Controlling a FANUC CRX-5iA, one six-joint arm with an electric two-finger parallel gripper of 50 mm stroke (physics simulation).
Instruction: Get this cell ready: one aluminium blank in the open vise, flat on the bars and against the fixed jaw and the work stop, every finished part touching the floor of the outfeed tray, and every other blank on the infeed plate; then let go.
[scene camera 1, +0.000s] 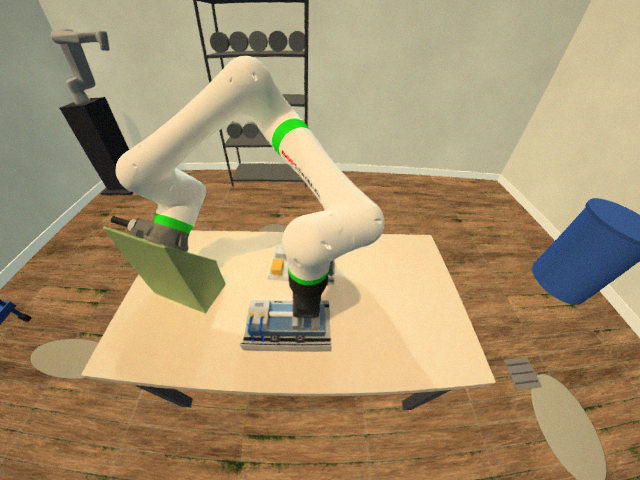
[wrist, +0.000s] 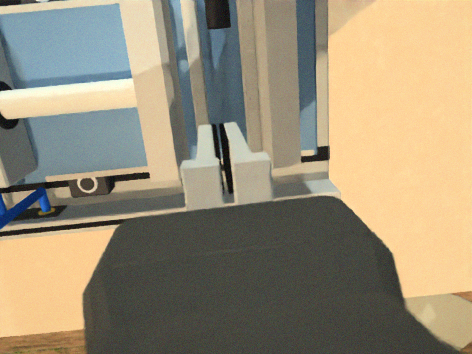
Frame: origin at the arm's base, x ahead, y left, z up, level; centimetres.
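Seen in the pictures: gripper, fingertip midpoint: (scene camera 1: 305, 313) (wrist: 219, 146); arm's base at its link origin: (scene camera 1: 165, 245).
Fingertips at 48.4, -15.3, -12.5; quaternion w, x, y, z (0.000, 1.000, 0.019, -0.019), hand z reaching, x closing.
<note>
Pixels of each thing's top centre, then the offset from my fingertips to it, as dx, dy, dz. "*": a spot on its surface instead.
- vise at its top centre: (wrist: 96, 109) (scene camera 1: 286, 312) -6.5, +1.7, -3.1
- dark round post at a spot on its surface: (wrist: 218, 15) * +0.4, +6.0, -3.4
- infeed plate at a spot on its surface: (scene camera 1: 271, 277) * -15.7, +22.3, -12.2
- orange block at its top centre: (scene camera 1: 277, 264) -13.6, +26.6, -8.6
- pale block at its top centre: (scene camera 1: 281, 248) -13.1, +35.6, -8.6
- outfeed tray at a spot on its surface: (scene camera 1: 331, 274) * +9.4, +25.3, -12.5
The vise (scene camera 1: 286, 346) (wrist: 65, 45) stands near the table's front. In the wrist view, its moving jaw (wrist: 147, 75) is at left and its fixed jaw (wrist: 279, 100) at right, with a wide gap, narrow bars and blue bed between; no blank shows there. A dark round post (wrist: 218, 15) shows at the top of the gap. My gripper (wrist: 219, 146) is shut and empty, its fingers over the gap near the vise's front edge. Behind it, the infeed plate (scene camera 1: 271, 277) holds an orange block (scene camera 1: 277, 266) and a pale block (scene camera 1: 280, 251). The outfeed tray (scene camera 1: 331, 274) is mostly hidden by my arm.
A green slanted panel (scene camera 1: 170, 273) stands at the table's left, beside the arm's base. Blue hoses (scene camera 1: 250, 329) (wrist: 22, 207) run at the vise's left front. A shelf rack (scene camera 1: 306, 31) stands behind the table, and a blue bin (scene camera 1: 584, 253) is to the right.
</note>
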